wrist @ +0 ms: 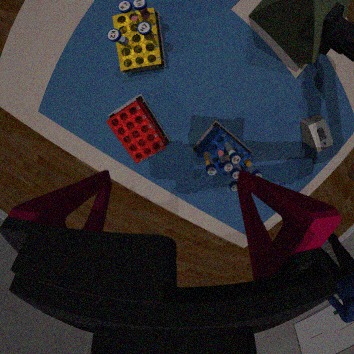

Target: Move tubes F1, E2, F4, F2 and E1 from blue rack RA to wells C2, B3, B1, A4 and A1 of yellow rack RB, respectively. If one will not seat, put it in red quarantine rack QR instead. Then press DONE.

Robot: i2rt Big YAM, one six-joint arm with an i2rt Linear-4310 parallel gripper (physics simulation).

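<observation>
The blue rack RA lies right of centre in the wrist view. Several tubes with white, blue-rimmed caps stand in it, among them one tube at its lower left; the cap letters are too small to read. The yellow rack RB is at the upper left and holds several capped tubes, including one cap at its left edge. The red quarantine rack QR is between them, its wells empty. My gripper is open and empty, high above the table; its right finger hides part of rack RA's lower side.
A small light box with a dark face stands at the right. A dark green block-like object is at the upper right, with a black part beside it. The blue mat has a pale border, with wooden floor beyond it. A white sheet is at the lower right.
</observation>
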